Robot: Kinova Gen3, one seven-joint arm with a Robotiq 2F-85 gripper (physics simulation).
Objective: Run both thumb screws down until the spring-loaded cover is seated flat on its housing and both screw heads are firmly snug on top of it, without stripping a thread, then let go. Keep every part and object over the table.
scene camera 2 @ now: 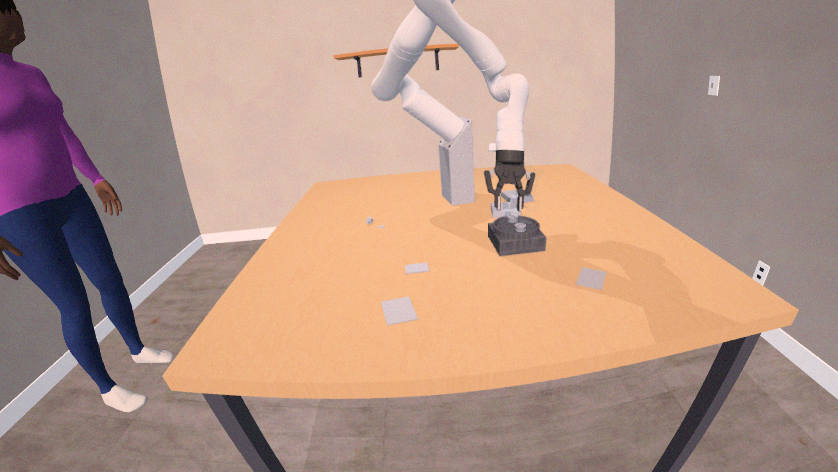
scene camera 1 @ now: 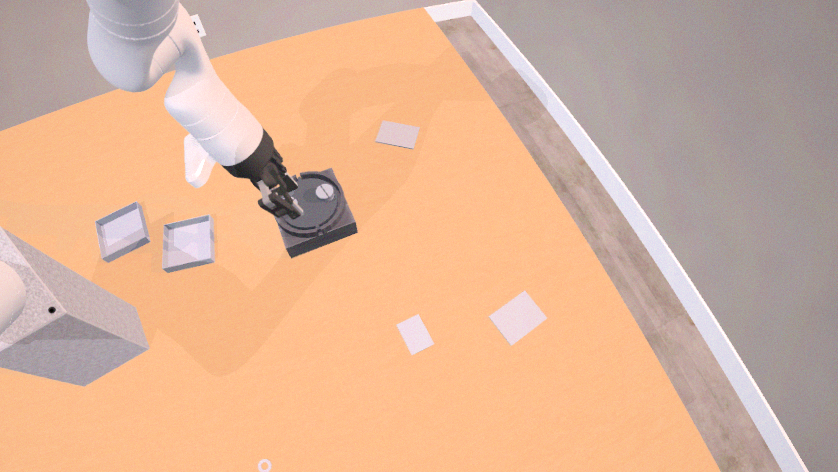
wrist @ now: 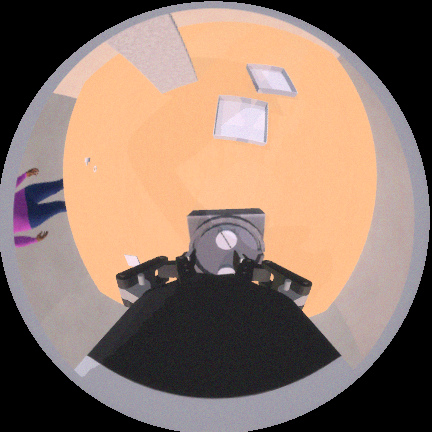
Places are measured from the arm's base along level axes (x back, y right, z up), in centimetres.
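Where they show: gripper, between the fingertips: (scene camera 2: 508, 210) (scene camera 1: 295, 202) (wrist: 214, 256); arm's base, origin of its link: (scene camera 2: 455, 131).
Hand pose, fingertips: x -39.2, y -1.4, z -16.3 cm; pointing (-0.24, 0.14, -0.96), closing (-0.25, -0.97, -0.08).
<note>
Each offset is from my fingertips to the top centre of the thing. "pt": to the spot under its first point.
The dark square housing {dz -3.1, dx -2.2, dy -1.2 cm} (scene camera 1: 322, 241) (scene camera 2: 521, 246) (wrist: 196, 221) sits on the table with the round dark cover {dz -3.3, dx -2.1, dy -1.3 cm} (scene camera 1: 310, 212) (wrist: 207, 250) inside its raised ring. One pale slotted screw head {pt dz -2.1, dx -5.3, dy -0.7 cm} (scene camera 1: 324, 191) (scene camera 2: 520, 226) (wrist: 226, 270) is on the cover's side away from the trays; its lower part is cut off in the wrist view. The other screw head {pt dz -2.2, dx +0.9, dy -1.6 cm} (scene camera 2: 512, 216) (wrist: 226, 240), on the tray side, is hidden by the gripper in scene camera 1. Whether the heads touch the cover is too small to tell. My gripper (scene camera 1: 296, 198) (scene camera 2: 509, 206) (wrist: 214, 256) is open and empty above the cover.
Two shallow trays {dz -6.7, dx +19.9, dy -8.4 cm} (scene camera 1: 165, 247) (wrist: 216, 120) stand between the housing and the arm's grey base (scene camera 1: 111, 334) (scene camera 2: 457, 175). Flat pale plates {dz -8.4, dx -25.4, dy -9.7 cm} (scene camera 1: 397, 134) {dz -8.4, dx -5.9, dy +26.6 cm} (scene camera 1: 415, 334) {dz -8.4, dx -21.5, dy +33.6 cm} (scene camera 1: 518, 317) lie on the table. A small ring {dz -8.5, dx +23.5, dy +31.6 cm} (scene camera 1: 264, 465) lies far off. A person (scene camera 2: 41, 146) stands beside the table.
</note>
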